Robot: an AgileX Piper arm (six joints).
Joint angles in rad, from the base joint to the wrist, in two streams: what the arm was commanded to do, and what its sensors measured. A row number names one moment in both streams.
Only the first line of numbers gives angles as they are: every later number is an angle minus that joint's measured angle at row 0.
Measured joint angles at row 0: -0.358, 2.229, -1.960, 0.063, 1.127, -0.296
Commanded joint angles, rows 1 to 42: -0.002, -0.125, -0.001, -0.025, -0.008, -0.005; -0.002, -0.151, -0.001, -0.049, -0.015, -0.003; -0.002, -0.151, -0.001, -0.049, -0.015, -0.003; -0.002, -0.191, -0.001, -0.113, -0.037, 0.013; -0.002, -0.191, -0.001, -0.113, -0.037, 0.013; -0.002, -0.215, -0.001, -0.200, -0.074, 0.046; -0.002, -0.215, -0.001, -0.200, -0.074, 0.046; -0.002, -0.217, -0.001, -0.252, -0.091, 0.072; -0.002, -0.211, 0.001, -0.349, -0.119, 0.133; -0.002, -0.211, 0.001, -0.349, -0.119, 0.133; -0.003, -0.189, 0.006, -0.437, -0.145, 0.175; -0.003, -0.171, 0.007, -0.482, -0.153, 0.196; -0.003, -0.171, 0.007, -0.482, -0.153, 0.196; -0.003, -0.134, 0.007, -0.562, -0.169, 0.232; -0.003, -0.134, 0.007, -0.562, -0.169, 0.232; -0.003, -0.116, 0.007, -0.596, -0.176, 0.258; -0.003, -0.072, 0.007, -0.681, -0.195, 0.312; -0.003, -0.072, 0.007, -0.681, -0.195, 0.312; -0.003, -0.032, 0.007, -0.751, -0.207, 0.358; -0.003, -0.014, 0.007, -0.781, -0.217, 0.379; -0.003, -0.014, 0.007, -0.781, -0.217, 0.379; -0.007, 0.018, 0.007, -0.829, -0.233, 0.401; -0.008, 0.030, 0.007, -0.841, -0.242, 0.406; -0.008, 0.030, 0.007, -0.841, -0.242, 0.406; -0.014, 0.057, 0.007, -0.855, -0.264, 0.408; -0.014, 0.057, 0.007, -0.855, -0.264, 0.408; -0.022, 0.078, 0.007, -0.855, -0.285, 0.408; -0.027, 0.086, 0.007, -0.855, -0.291, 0.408; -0.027, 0.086, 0.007, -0.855, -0.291, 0.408; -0.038, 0.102, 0.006, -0.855, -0.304, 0.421; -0.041, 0.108, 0.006, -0.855, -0.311, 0.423; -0.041, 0.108, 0.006, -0.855, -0.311, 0.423; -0.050, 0.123, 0.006, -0.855, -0.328, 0.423; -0.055, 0.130, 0.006, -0.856, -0.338, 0.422; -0.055, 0.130, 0.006, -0.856, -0.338, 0.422; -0.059, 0.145, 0.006, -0.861, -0.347, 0.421; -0.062, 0.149, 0.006, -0.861, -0.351, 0.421; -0.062, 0.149, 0.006, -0.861, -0.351, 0.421; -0.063, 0.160, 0.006, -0.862, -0.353, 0.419; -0.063, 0.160, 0.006, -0.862, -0.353, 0.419; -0.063, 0.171, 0.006, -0.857, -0.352, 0.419; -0.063, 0.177, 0.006, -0.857, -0.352, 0.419
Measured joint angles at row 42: -0.058, 0.167, 0.005, -0.844, -0.344, 0.417
